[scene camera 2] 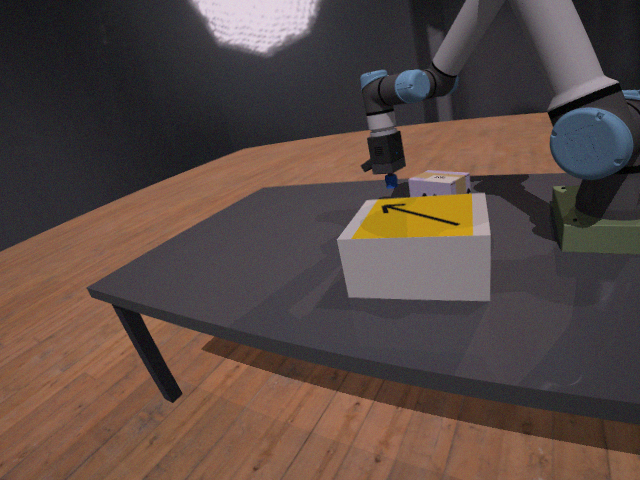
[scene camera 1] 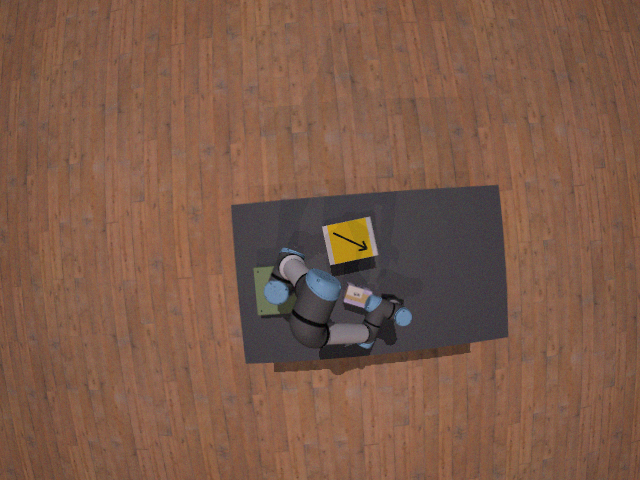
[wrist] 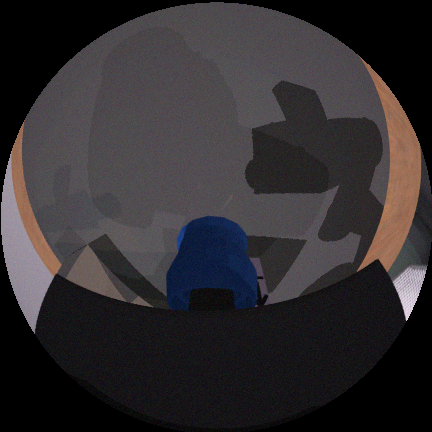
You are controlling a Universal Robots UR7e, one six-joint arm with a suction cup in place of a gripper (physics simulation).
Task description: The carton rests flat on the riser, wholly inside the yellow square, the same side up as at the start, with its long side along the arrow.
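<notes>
The carton (scene camera 1: 355, 295) (scene camera 2: 439, 186) (wrist: 263, 286) is lilac and tan with a pale label on top. It stands flat on the table, apart from the riser, behind it in scene camera 2. The white riser (scene camera 1: 372, 236) (scene camera 2: 418, 268) (wrist: 90, 272) bears the yellow square (scene camera 1: 346, 253) (scene camera 2: 408, 227) with a black arrow (scene camera 1: 350, 241) (scene camera 2: 423, 215). My gripper, a blue suction cup (scene camera 2: 391, 186) (wrist: 212, 225), is open and holds nothing. It hangs beside the carton, left of it in scene camera 2. In scene camera 1 my wrist hides the cup and overlaps the carton's right end.
The dark table (scene camera 1: 439, 248) (scene camera 2: 232, 248) carries a green base block (scene camera 1: 262, 294) (scene camera 2: 594, 237) under the arm. The arm's elbow and forearm (scene camera 1: 348, 333) pass close to the carton, along the lower side of the table in scene camera 1. The riser stands taller than the table top around it.
</notes>
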